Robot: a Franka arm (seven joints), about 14 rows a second.
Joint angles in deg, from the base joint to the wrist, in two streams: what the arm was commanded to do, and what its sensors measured. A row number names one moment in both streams.
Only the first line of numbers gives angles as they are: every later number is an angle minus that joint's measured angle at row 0.
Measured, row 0:
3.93 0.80 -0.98 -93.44 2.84 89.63 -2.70
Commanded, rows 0 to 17:
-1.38 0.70 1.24 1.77 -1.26 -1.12 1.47
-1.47 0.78 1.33 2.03 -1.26 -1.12 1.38
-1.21 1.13 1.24 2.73 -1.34 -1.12 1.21
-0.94 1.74 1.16 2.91 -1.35 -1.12 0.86
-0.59 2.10 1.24 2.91 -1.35 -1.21 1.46
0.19 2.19 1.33 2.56 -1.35 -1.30 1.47
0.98 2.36 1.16 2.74 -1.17 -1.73 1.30
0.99 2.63 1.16 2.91 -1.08 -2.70 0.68
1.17 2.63 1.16 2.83 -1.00 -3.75 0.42
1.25 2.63 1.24 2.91 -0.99 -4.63 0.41
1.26 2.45 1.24 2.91 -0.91 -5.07 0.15
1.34 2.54 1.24 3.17 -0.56 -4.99 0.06
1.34 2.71 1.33 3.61 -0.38 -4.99 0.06
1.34 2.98 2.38 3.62 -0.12 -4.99 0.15
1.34 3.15 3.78 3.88 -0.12 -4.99 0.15
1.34 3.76 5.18 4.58 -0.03 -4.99 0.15
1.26 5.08 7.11 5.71 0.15 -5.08 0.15
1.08 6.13 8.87 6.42 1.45 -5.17 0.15
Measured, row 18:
1.21 2.60 5.76 2.28 0.26 -3.34 0.10
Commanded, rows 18 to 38:
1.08 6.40 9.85 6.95 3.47 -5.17 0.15
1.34 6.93 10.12 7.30 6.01 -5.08 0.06
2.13 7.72 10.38 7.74 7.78 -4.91 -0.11
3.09 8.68 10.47 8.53 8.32 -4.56 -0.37
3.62 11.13 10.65 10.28 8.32 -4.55 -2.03
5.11 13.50 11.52 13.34 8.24 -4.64 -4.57
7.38 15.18 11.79 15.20 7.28 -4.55 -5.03
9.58 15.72 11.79 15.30 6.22 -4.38 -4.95
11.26 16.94 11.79 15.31 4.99 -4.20 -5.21
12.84 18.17 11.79 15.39 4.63 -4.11 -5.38
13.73 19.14 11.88 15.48 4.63 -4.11 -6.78
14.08 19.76 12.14 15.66 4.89 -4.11 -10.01
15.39 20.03 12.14 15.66 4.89 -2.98 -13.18
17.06 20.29 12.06 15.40 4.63 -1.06 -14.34
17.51 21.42 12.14 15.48 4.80 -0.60 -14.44
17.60 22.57 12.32 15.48 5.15 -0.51 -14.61
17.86 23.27 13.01 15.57 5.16 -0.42 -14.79
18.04 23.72 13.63 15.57 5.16 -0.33 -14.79
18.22 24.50 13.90 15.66 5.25 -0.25 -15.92
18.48 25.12 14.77 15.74 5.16 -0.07 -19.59
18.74 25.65 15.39 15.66 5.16 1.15 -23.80
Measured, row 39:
18.10 23.56 14.28 13.36 5.59 0.46 -17.67
